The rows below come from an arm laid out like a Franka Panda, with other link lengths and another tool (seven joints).
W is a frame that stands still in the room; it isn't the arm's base.
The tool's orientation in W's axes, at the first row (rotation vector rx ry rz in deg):
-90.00, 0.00, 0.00
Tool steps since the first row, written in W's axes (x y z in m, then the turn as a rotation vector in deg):
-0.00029, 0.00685, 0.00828, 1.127, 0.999, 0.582
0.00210, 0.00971, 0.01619, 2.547, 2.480, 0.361
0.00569, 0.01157, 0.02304, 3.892, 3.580, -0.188
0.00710, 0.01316, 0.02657, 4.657, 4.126, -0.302
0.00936, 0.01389, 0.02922, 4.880, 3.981, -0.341
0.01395, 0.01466, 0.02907, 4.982, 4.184, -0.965
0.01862, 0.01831, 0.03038, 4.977, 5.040, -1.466
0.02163, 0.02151, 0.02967, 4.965, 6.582, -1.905
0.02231, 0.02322, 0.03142, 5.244, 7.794, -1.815
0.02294, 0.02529, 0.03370, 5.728, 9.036, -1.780
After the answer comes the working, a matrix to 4 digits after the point.
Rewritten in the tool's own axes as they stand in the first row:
-0.00029, -0.00828, 0.00685, 1.127, -0.582, 0.999
0.00210, -0.01619, 0.00971, 2.547, -0.361, 2.480
0.00569, -0.02304, 0.01157, 3.892, 0.188, 3.580
0.00710, -0.02657, 0.01316, 4.657, 0.302, 4.126
0.00936, -0.02922, 0.01389, 4.880, 0.341, 3.981
0.01395, -0.02907, 0.01466, 4.982, 0.965, 4.184
0.01862, -0.03038, 0.01831, 4.977, 1.466, 5.040
0.02163, -0.02967, 0.02151, 4.965, 1.905, 6.582
0.02231, -0.03142, 0.02322, 5.244, 1.815, 7.794
0.02294, -0.03370, 0.02529, 5.728, 1.780, 9.036

The tool's axes in the first row as the columns of a matrix, in W's axes (rounded; the answer above uses it unrounded):
1.0000, 0.0000, 0.0000
0.0000, 0.0000, 1.0000
0.0000, -1.0000, 0.0000

